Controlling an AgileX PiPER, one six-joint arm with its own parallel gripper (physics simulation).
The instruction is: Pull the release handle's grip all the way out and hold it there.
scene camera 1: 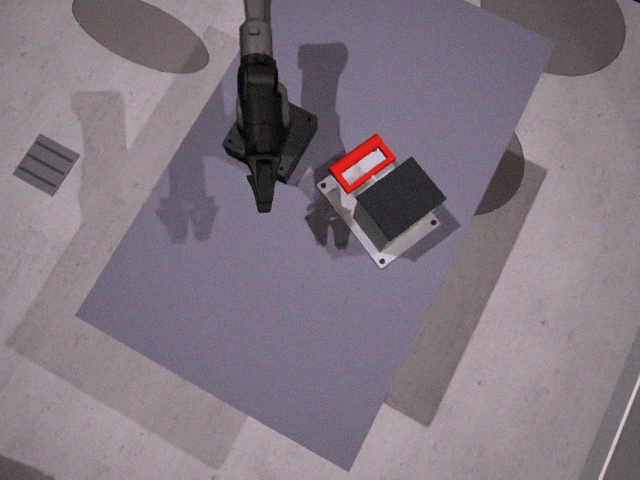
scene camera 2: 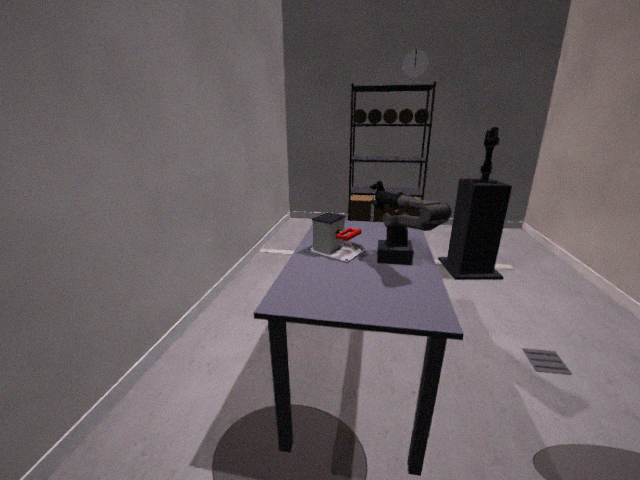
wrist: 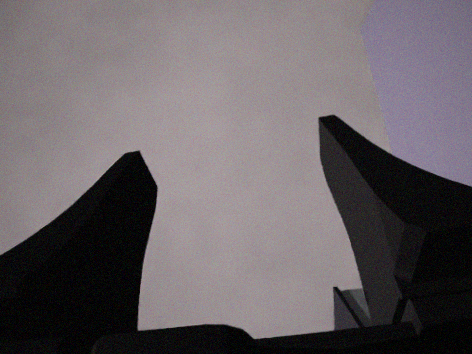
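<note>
The release handle's red rectangular grip [scene camera 1: 355,155] [scene camera 2: 352,236] stands out from one side of a grey-green housing with a dark top [scene camera 1: 401,198] [scene camera 2: 326,236], close to it. The housing stands on a light bolted base plate [scene camera 1: 412,238] [scene camera 2: 345,256] on the table. My gripper [scene camera 1: 264,208] [scene camera 2: 375,184] [wrist: 231,154] is open and empty, high above the table and to the left of the grip in the first scene view, clear of it. In the wrist view both fingers stand wide apart, and the red grip does not show there.
The arm's dark base [scene camera 1: 302,126] [scene camera 2: 394,253] stands on the blue-grey table [scene camera 1: 268,330] [scene camera 2: 356,299], beside the handle unit. A shelf rack [scene camera 2: 392,87] and a black pedestal [scene camera 2: 476,227] carrying another dark arm [scene camera 2: 487,155] stand beyond the table.
</note>
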